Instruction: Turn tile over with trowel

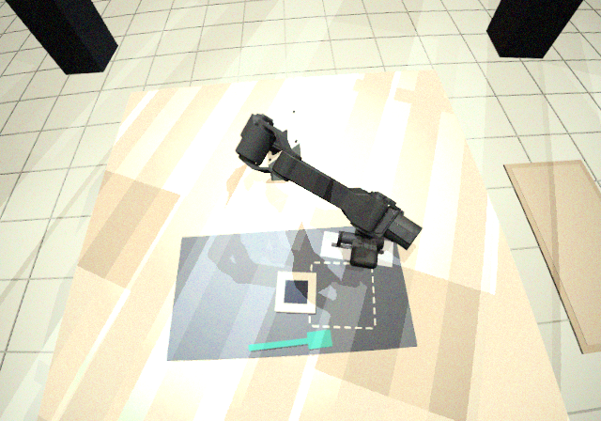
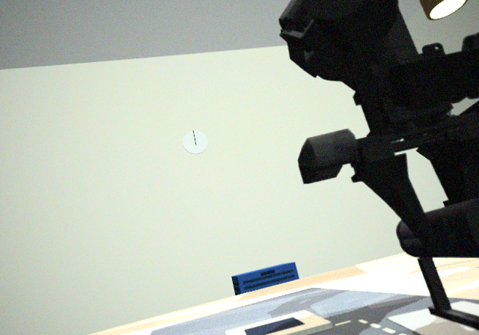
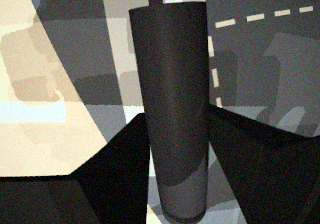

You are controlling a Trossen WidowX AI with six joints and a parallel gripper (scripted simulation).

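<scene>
The trowel is 30 mm to the right of my gripper tip and 30 mm below it. The rest, counted from my gripper tip: grey mat (200 mm to the right, 110 mm ahead, 80 mm below); then arrow (250 mm ahead, 170 mm to the right, 60 mm below); then tile (180 mm to the right, 120 mm ahead, 60 mm below).
</scene>
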